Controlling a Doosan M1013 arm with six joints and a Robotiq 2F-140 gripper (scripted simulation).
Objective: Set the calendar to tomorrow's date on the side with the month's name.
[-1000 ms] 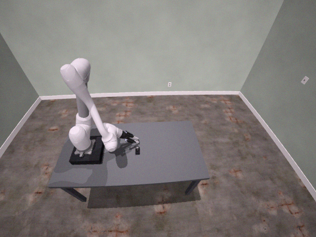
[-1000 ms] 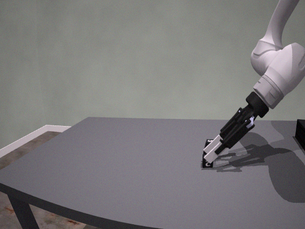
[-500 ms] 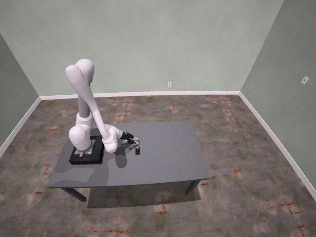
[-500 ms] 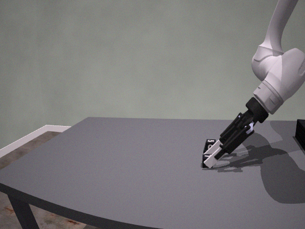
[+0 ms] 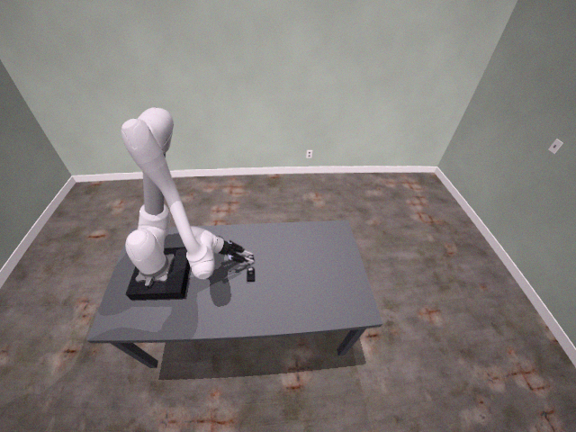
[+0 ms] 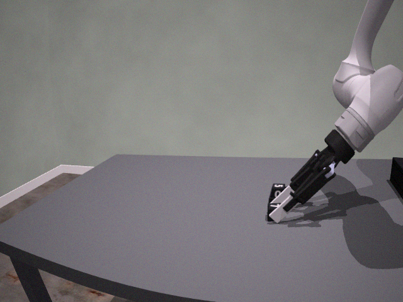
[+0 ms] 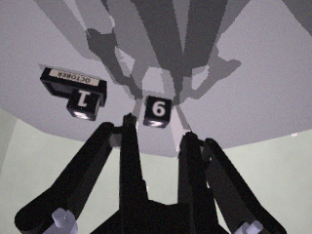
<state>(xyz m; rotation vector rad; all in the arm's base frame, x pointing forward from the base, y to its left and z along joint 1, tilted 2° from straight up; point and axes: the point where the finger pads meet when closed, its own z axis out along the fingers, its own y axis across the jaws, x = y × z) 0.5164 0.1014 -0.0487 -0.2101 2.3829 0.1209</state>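
The black number cube is 2 cm ahead of my hand and 2 cm below it. The rest, counted from my hand: tray 2 cm ahead, 11 cm to the right, 3 cm below.
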